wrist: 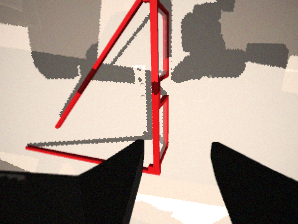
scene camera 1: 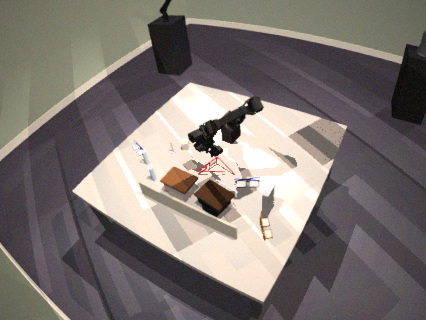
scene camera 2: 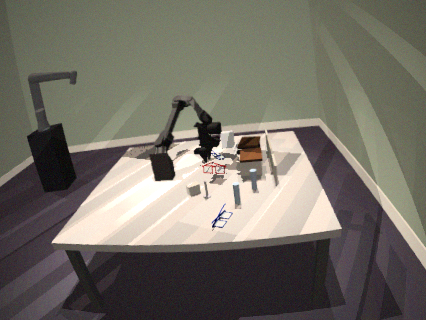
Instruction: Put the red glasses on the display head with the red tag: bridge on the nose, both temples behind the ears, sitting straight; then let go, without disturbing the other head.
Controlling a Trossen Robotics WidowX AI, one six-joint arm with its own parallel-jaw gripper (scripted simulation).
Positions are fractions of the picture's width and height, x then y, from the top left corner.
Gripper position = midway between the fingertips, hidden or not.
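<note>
There is my gripper (wrist: 0.60, 0.66), which I can see, and I also see a low panel (scene camera 1: 0.45, 0.66).
</note>
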